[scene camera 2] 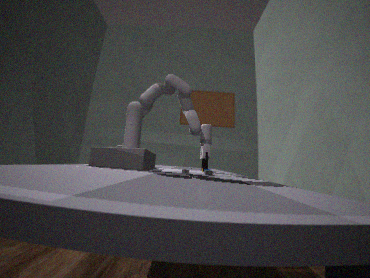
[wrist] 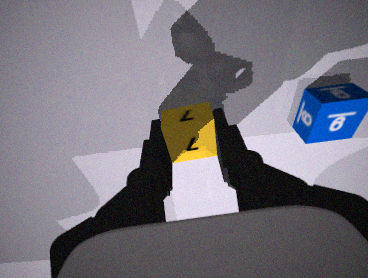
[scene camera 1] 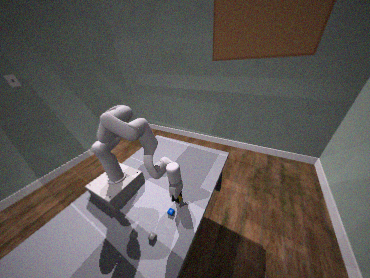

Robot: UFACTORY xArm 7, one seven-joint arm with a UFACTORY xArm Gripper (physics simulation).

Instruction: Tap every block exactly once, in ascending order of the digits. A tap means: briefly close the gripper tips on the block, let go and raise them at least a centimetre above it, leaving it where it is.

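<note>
The yellow block (wrist: 192,132) (scene camera 1: 180,199) stands on the table and shows the digit 7 in the wrist view. My gripper (wrist: 189,130) (scene camera 1: 177,200) (scene camera 2: 205,170) is down at table level, shut on the yellow block, with one black finger against each side of it. The blue block (wrist: 332,117) (scene camera 1: 171,212) (scene camera 2: 208,173) stands apart from the gripper, at the right in the wrist view; its digit has a bar beside it and could be a 6 or a 9. A grey block (scene camera 1: 152,237) (scene camera 2: 185,171) stands farther off; its digit cannot be read.
The robot's base box (scene camera 1: 116,186) (scene camera 2: 122,158) stands on the table (scene camera 1: 205,165) (scene camera 2: 150,200). The table's long edge runs close beside the blocks. Dark shadows cross the table top.
</note>
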